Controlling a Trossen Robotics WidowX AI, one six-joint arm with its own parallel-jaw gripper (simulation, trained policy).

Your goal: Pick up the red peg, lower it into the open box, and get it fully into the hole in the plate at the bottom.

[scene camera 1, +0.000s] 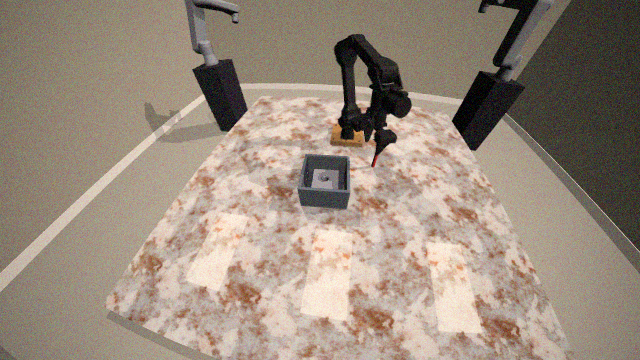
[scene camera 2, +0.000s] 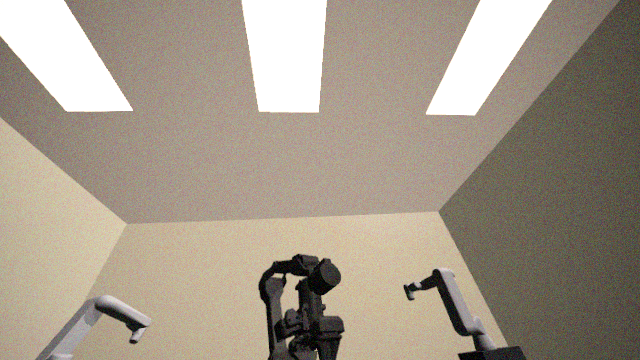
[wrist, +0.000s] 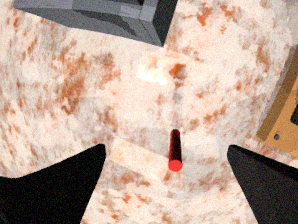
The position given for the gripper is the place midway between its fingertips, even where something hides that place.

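Note:
Gripper (scene camera 1: 371, 148) (wrist: 168, 151) visible.

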